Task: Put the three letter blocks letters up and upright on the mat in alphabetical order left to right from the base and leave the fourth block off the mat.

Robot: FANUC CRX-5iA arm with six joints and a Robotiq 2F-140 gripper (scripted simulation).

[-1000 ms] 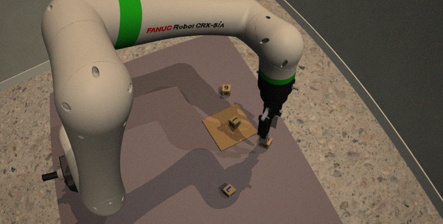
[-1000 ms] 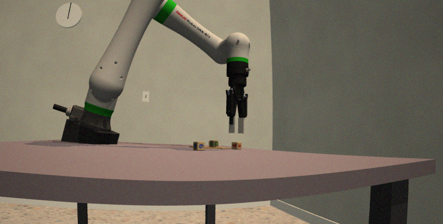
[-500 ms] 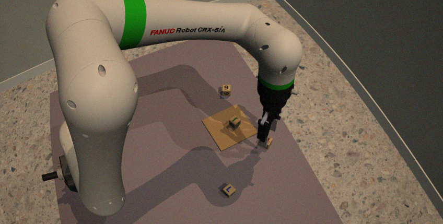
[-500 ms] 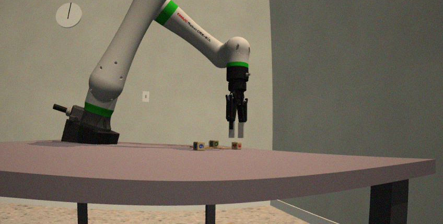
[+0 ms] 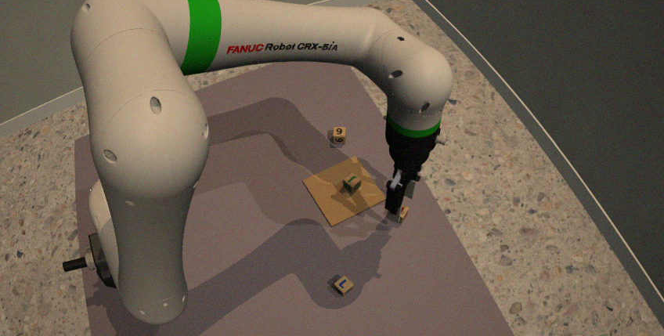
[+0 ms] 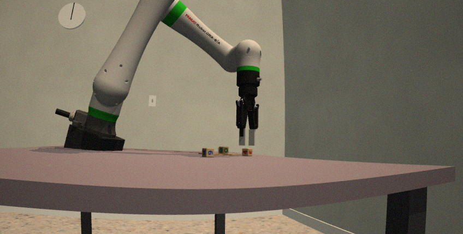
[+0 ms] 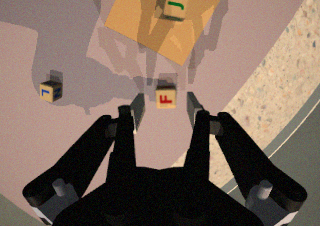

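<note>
My gripper is now 60 mm above the red-lettered block. From my hand the other things lie so: tan mat 120 mm to the left, 70 mm below, 70 mm behind; blue-marked block 190 mm behind, 100 mm to the right, 60 mm below; green-lettered block 120 mm to the left, 50 mm below, 50 mm behind.
</note>
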